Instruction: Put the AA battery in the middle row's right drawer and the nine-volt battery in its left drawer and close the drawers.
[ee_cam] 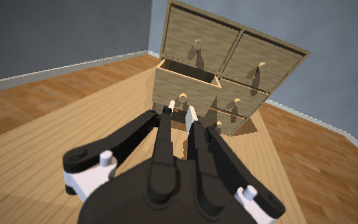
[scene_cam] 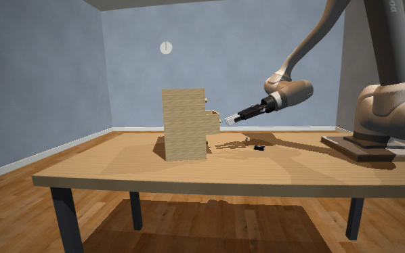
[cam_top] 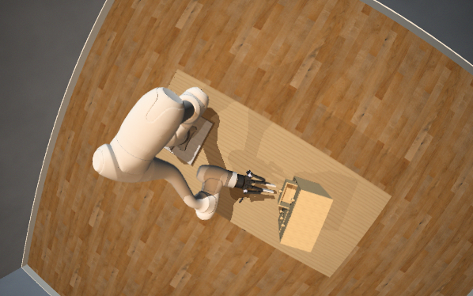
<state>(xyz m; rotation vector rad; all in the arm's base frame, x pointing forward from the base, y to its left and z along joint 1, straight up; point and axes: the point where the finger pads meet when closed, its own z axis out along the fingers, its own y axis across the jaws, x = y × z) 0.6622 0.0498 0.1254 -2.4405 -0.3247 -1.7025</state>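
My gripper is now 14 cm past the black nine-volt battery, 2 cm to the left of it and 15 cm above it. Round my hand: black AA battery: 8 cm behind, 21 cm to the right, 15 cm below; orange AA battery: 23 cm ahead, 7 cm to the right, 4 cm below.
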